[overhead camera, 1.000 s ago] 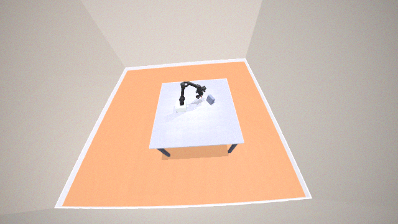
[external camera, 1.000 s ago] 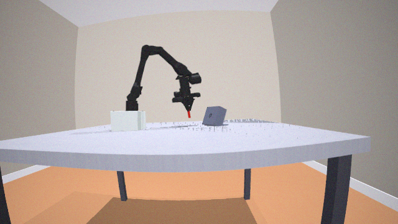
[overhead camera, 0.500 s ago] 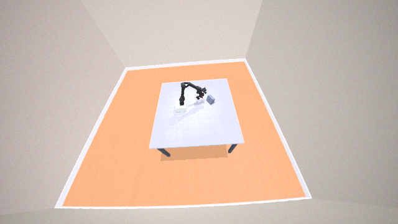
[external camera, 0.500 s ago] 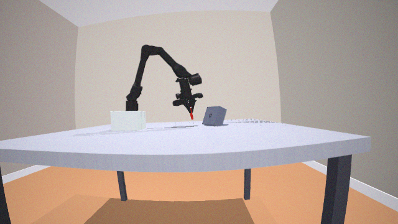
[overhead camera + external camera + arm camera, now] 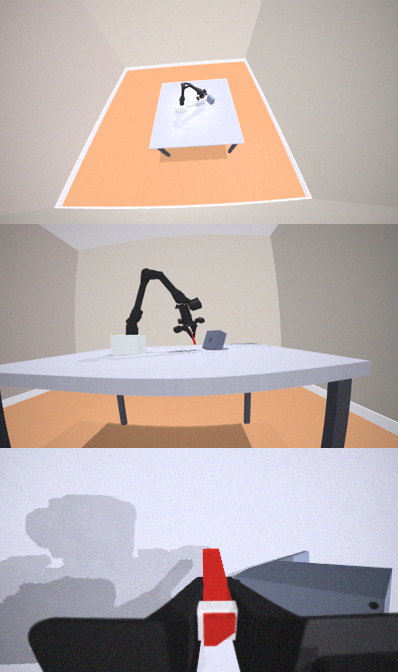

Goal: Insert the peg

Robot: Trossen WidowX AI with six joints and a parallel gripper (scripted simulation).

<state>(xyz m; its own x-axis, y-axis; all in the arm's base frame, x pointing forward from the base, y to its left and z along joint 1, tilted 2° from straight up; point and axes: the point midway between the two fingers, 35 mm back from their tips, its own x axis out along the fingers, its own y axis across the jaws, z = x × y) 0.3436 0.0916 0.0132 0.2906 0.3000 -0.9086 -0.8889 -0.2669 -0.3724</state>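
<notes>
Right now the grey sloped panel is 12 cm ahead of my gripper tip, 4 cm to the right of it and 2 cm below it. Round my gripper tip: red peg: 2 cm above, 1 cm behind.
</notes>
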